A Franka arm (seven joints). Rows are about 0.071 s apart.
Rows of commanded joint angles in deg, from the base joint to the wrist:
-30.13, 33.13, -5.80, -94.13, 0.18, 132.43, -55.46
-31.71, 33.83, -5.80, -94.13, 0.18, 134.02, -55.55
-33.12, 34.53, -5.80, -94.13, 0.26, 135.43, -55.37
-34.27, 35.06, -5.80, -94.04, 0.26, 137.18, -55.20
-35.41, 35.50, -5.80, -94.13, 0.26, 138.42, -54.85
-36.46, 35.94, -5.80, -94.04, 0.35, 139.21, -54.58
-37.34, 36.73, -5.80, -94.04, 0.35, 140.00, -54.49
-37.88, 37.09, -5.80, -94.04, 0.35, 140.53, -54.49
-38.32, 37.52, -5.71, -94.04, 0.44, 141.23, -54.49
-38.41, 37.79, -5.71, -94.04, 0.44, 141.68, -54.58
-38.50, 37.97, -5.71, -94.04, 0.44, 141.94, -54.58
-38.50, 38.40, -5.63, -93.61, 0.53, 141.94, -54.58
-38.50, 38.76, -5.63, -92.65, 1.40, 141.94, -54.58
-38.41, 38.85, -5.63, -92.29, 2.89, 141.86, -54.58
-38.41, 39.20, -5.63, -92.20, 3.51, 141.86, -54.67
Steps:
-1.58, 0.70, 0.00, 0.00, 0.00, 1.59, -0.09
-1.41, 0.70, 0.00, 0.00, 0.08, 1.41, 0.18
-1.15, 0.53, 0.00, 0.09, 0.00, 1.75, 0.17
-1.14, 0.44, 0.00, -0.09, 0.00, 1.24, 0.35
-1.05, 0.44, 0.00, 0.09, 0.09, 0.79, 0.27
-0.88, 0.79, 0.00, 0.00, 0.00, 0.79, 0.09
-0.54, 0.36, 0.00, 0.00, 0.00, 0.53, 0.00
-0.44, 0.43, 0.09, 0.00, 0.09, 0.70, 0.00
-0.09, 0.27, 0.00, 0.00, 0.00, 0.45, -0.09
-0.09, 0.18, 0.00, 0.00, 0.00, 0.26, 0.00
0.00, 0.43, 0.08, 0.43, 0.09, 0.00, 0.00
0.00, 0.36, 0.00, 0.96, 0.87, 0.00, 0.00
0.09, 0.09, 0.00, 0.36, 1.49, -0.08, 0.00
0.00, 0.35, 0.00, 0.09, 0.62, 0.00, -0.09

